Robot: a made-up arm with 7 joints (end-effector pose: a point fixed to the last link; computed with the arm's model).
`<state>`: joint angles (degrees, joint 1 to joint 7).
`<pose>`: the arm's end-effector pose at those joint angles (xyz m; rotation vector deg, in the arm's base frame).
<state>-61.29 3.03 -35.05 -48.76 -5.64 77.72 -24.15</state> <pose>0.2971 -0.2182 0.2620 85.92 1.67 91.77</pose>
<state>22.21 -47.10 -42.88 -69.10 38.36 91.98 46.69</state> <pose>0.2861 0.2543 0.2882 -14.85 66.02 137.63</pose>
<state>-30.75 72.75 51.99 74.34 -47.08 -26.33 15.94</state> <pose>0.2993 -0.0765 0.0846 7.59 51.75 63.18</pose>
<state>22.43 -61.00 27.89 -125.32 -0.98 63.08 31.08</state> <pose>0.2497 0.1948 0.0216 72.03 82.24 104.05</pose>
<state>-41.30 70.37 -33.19 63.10 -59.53 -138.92 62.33</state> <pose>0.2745 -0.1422 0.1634 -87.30 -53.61 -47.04</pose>
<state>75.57 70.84 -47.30 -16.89 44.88 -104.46 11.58</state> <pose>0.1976 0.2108 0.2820 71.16 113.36 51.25</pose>
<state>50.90 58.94 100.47 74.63 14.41 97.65 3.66</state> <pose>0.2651 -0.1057 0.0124 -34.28 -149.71 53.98</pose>
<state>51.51 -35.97 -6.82 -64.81 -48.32 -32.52 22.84</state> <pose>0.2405 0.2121 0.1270 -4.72 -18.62 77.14</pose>
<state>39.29 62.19 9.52 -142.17 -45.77 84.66 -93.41</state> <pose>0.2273 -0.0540 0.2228 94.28 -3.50 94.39</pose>
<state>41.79 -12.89 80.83 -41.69 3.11 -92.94 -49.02</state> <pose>0.2430 -0.0275 -0.0199 -16.72 -9.41 5.92</pose>
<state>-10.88 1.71 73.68 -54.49 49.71 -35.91 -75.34</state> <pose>0.2053 0.0399 0.0170 54.71 22.08 -64.19</pose>
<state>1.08 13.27 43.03 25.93 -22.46 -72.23 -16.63</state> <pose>0.3527 0.0519 0.1317 -10.34 -11.33 44.12</pose>
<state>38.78 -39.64 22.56 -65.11 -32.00 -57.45 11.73</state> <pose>0.2636 0.1874 0.0840 5.51 -9.84 38.62</pose>
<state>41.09 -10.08 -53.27 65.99 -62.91 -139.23 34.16</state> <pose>0.2237 0.1999 0.1456 -57.79 -133.90 95.00</pose>
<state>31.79 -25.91 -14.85 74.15 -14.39 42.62 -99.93</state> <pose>0.2489 0.2135 0.1441 -21.17 23.99 8.24</pose>
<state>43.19 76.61 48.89 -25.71 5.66 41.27 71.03</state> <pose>0.2621 -0.1708 0.2772 -5.89 81.93 -15.26</pose>
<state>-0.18 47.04 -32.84 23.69 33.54 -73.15 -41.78</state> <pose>0.2656 -0.1011 0.3781 -78.57 -64.77 -27.36</pose>
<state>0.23 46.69 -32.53 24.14 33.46 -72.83 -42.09</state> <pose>0.2672 -0.0988 0.3783 -78.46 -64.58 -26.46</pose>
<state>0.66 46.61 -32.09 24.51 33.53 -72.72 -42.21</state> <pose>0.2683 -0.0973 0.3782 -78.73 -64.19 -26.00</pose>
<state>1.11 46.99 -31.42 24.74 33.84 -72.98 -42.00</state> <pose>0.2686 -0.0974 0.3776 -79.64 -63.45 -26.29</pose>
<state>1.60 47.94 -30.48 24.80 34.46 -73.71 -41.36</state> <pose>0.2679 -0.0993 0.3765 -81.39 -62.30 -27.53</pose>
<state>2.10 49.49 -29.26 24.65 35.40 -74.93 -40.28</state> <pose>0.2659 -0.1033 0.3748 -83.95 -60.68 -29.78</pose>
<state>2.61 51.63 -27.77 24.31 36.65 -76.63 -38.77</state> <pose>0.2623 -0.1092 0.3726 -87.33 -58.54 -32.99</pose>
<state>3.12 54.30 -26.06 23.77 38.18 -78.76 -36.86</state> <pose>0.2570 -0.1166 0.3697 -91.40 -55.84 -37.11</pose>
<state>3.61 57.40 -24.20 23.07 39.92 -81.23 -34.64</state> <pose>0.2499 -0.1253 0.3664 -96.00 -52.58 -41.93</pose>
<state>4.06 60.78 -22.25 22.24 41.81 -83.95 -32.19</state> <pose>0.2413 -0.1344 0.3627 -100.92 -48.78 -47.23</pose>
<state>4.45 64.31 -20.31 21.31 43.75 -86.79 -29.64</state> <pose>0.2312 -0.1436 0.3586 -105.92 -44.54 -52.74</pose>
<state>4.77 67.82 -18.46 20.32 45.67 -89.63 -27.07</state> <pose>0.2203 -0.1523 0.3543 -110.78 -39.99 -58.22</pose>
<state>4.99 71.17 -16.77 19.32 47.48 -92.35 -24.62</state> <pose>0.2090 -0.1601 0.3500 -115.27 -35.31 -63.39</pose>
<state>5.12 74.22 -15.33 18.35 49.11 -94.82 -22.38</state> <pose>0.1982 -0.1668 0.3458 -119.23 -30.78 -68.06</pose>
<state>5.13 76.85 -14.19 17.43 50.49 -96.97 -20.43</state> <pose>0.1883 -0.1722 0.3420 -122.51 -26.66 -72.06</pose>
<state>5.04 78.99 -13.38 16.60 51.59 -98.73 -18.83</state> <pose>0.1800 -0.1765 0.3387 -125.07 -23.19 -75.32</pose>
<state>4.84 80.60 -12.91 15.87 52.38 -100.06 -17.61</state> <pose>0.1736 -0.1797 0.3360 -126.86 -20.55 -77.81</pose>
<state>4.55 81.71 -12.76 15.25 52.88 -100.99 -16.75</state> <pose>0.1690 -0.1821 0.3341 -127.99 -18.78 -79.62</pose>
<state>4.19 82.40 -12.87 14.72 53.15 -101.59 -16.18</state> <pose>0.1660 -0.1839 0.3327 -128.59 -17.77 -80.87</pose>
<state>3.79 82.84 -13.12 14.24 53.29 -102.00 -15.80</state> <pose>0.1640 -0.1853 0.3316 -128.87 -17.22 -81.80</pose>
